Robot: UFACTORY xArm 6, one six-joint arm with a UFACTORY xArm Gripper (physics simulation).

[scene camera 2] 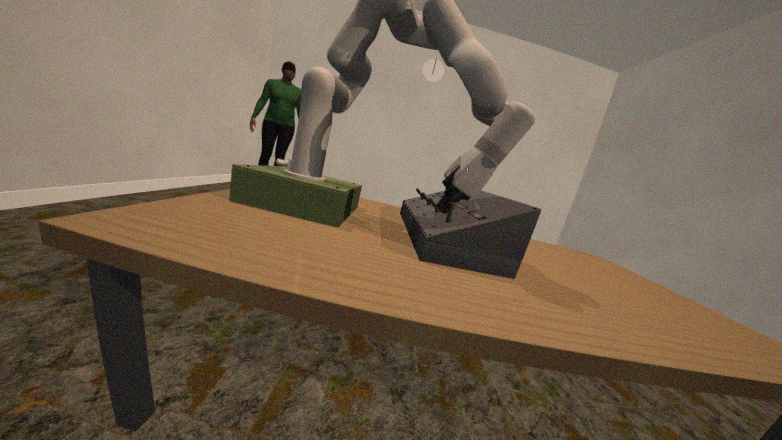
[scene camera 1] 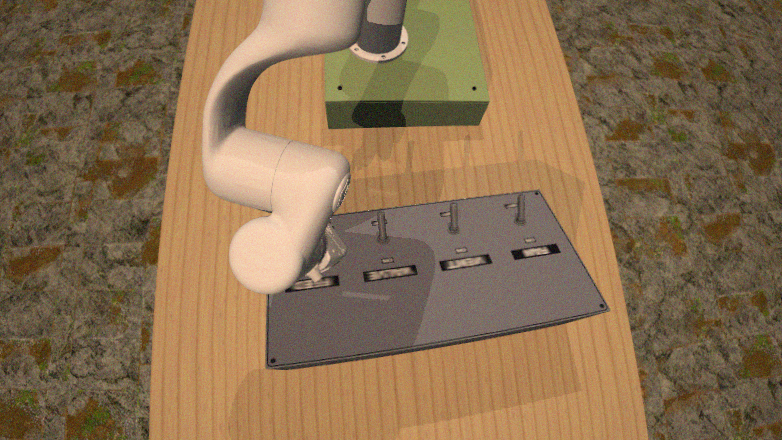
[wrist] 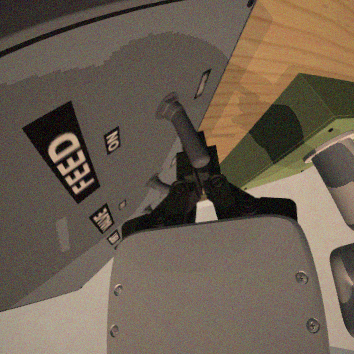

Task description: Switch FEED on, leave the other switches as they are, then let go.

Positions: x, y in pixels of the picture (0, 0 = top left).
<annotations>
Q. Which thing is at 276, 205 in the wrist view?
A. My gripper.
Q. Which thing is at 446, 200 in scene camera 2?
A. My gripper.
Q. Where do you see a grey switch panel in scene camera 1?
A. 426, 285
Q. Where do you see a grey switch panel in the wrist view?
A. At 94, 94
</annotations>
